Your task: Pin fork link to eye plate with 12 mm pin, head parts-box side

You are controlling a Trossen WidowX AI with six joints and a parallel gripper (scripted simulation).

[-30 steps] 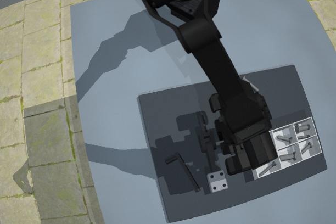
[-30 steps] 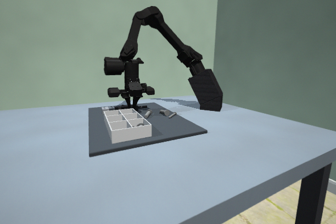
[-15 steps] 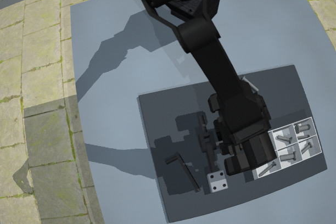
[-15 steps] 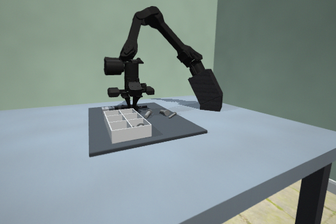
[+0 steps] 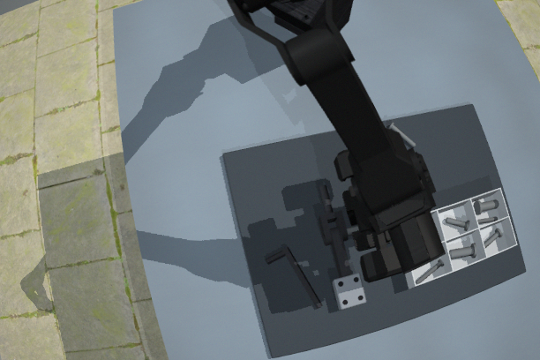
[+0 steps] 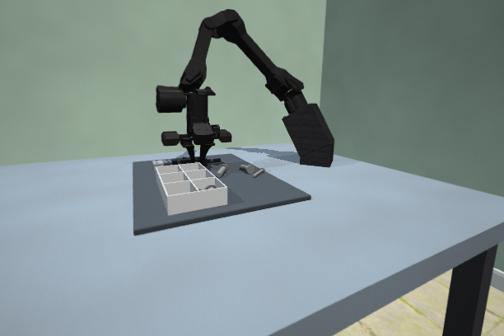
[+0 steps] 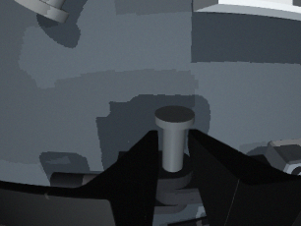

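My gripper is now 1 cm to the left of the headed pin and 3 cm above it. The rest, counted from my hand: dark L-shaped bar 4 cm ahead, 11 cm to the right, 4 cm below; eye plate bar 2 cm ahead, 4 cm to the right, 3 cm below; base block 9 cm ahead, 3 cm to the right, 3 cm below.
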